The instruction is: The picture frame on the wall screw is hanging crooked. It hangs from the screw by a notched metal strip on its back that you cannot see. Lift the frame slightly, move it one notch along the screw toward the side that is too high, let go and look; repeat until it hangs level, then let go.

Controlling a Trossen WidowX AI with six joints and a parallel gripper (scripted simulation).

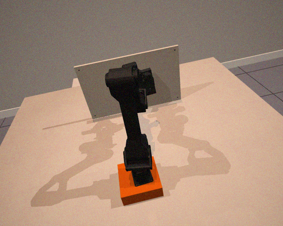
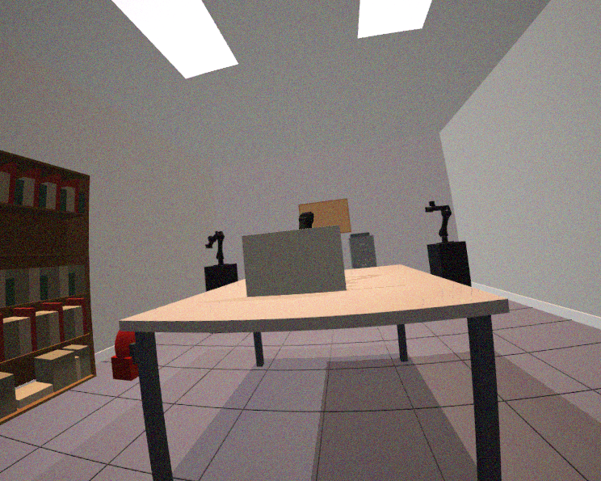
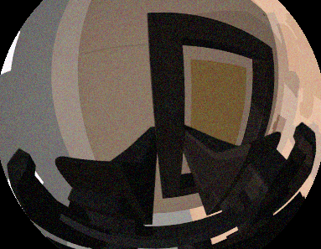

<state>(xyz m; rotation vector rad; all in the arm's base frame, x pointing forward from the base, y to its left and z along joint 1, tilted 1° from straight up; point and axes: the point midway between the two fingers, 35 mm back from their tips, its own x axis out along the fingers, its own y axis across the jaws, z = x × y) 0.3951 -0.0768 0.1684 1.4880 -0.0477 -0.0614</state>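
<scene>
The picture frame is 1 cm to the right of my gripper tip and 5 cm below it. The rest, counted from my gripper tip: wall board (1 cm ahead, 6 cm below).
</scene>
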